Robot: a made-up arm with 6 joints.
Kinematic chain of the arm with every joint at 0, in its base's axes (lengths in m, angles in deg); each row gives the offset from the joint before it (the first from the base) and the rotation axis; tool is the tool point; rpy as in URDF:
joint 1: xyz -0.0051 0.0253 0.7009 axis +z
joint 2: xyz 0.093 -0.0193 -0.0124 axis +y
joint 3: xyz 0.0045 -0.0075 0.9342 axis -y
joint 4: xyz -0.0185 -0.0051 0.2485 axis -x
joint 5: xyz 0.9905 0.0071 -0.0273 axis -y
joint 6: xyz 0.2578 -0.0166 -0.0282 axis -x
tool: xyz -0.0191 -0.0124 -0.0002 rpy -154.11 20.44 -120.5
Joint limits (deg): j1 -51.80..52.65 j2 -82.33..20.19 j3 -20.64..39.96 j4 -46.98..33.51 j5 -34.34..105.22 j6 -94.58..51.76
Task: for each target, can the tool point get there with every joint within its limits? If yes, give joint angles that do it. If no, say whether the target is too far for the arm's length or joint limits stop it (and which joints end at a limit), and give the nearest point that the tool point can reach.
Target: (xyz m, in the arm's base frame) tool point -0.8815 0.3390 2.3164
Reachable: yes | joints -21.50 -64.09 24.82 -35.78 4.34 15.67
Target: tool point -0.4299 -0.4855 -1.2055
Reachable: no: joint limits stop it (at a limit: joint 1, joint 2, joint 3, joint 5) | nearest point 0.7528 -1.0645 0.8585 | short by 2.448 m
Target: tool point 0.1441 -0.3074 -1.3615
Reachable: no: joint limits stop it (at a limit: joint 1, joint 2, joint 3, joint 5) | nearest point 0.7836 -1.0357 0.8543 | short by 2.418 m
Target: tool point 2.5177 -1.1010 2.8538
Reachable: no: too far | nearest point 1.3702 -0.5887 2.1619 | short by 1.435 m
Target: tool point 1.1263 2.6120 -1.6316
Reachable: no: too far | nearest point 0.8240 1.1695 0.8894 | short by 2.920 m
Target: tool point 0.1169 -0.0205 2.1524
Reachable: yes | joints -9.64 -53.65 -10.42 -13.09 -16.05 -15.56
